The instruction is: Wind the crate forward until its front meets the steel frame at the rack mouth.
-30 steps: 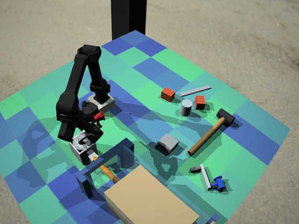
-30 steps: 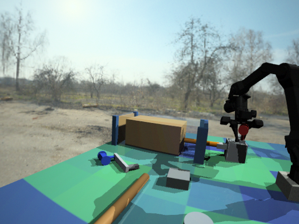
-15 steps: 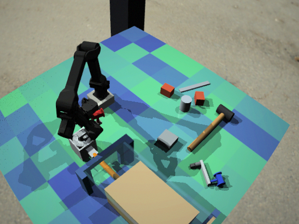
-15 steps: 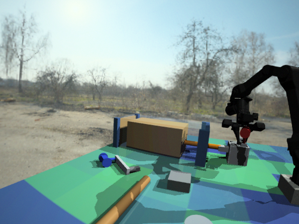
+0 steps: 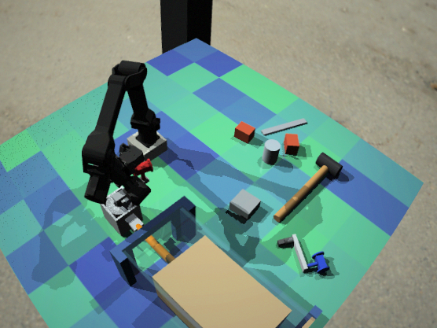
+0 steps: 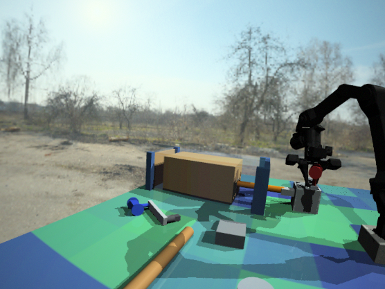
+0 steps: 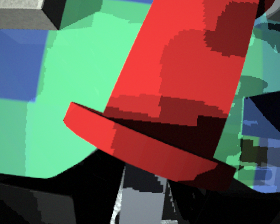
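Right now the red-knobbed crank is 1 cm to the right of my gripper tip and 2 cm above it. Also, from my gripper tip: grey winch (2 cm behind, 7 cm to the right, 8 cm below); then red knob (3 cm to the left, 5 cm above); then blue frame (15 cm ahead, 8 cm to the right).
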